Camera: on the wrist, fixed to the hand. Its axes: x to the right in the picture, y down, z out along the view.
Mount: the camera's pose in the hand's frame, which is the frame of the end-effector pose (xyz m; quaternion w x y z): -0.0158 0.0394 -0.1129 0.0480 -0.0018 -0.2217 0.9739
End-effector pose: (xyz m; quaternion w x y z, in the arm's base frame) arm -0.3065 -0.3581 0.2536 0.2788 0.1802 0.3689 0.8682
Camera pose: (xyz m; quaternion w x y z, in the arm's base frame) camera -0.3666 -0.4514 0.2063 0.7500 -0.5599 0.2212 -0.2739
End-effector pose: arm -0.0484 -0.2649 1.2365 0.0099 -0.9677 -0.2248 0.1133
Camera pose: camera -0.0199 -0.3036 1.3471 0.1615 0.2403 -0.9293 -0.2292
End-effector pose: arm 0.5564 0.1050 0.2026 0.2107 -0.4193 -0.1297 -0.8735
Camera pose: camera 0.5075 0.0290 0.1227 0.8313 -0.3405 0.3570 0.2560
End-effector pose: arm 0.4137 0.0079 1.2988 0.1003 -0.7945 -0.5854 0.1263
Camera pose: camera 0.4808 -0.0201 1.3950 0.2494 0.5805 -0.7232 -0.2788
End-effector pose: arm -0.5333 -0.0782 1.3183 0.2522 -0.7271 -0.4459 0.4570
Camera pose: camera -0.4193 -0.1062 1.3461 0.5332 0.3683 -0.6300 -0.4280
